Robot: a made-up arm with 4 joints.
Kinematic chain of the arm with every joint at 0, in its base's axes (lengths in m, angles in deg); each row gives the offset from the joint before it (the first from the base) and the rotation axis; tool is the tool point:
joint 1: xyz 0 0 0.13 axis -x
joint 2: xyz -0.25 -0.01 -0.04 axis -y
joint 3: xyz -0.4 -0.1 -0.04 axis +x
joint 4: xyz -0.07 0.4 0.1 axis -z
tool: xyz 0.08 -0.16 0
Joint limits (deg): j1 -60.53..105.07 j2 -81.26..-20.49 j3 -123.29..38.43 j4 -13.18..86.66
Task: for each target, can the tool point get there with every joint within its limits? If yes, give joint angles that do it. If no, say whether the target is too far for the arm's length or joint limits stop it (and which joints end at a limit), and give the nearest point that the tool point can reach.
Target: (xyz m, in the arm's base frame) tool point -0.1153 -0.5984 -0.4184
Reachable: no: joint limits stop it (at a limit: joint 1, joint 2, joint 3, joint 4) | nearest point -0.6147 -0.3135 0.1113 | short by 0.782 m
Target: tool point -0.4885 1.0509 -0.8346
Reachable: no: too far | nearest point -0.3834 0.4959 -0.2278 | short by 0.829 m
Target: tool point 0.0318 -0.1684 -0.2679
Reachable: no: joint limits stop it (at a limit: joint 1, joint 2, joint 4) | nearest point -0.2031 0.2814 -0.0827 | short by 0.540 m
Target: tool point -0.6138 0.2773 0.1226
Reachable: yes | joints 82.33 -70.22 -75.42 9.82
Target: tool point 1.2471 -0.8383 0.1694
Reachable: no: too far | nearest point -0.1161 -0.4986 0.4937 | short by 1.442 m
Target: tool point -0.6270 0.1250 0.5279
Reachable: yes | joints 6.11 -35.30 22.67 59.44
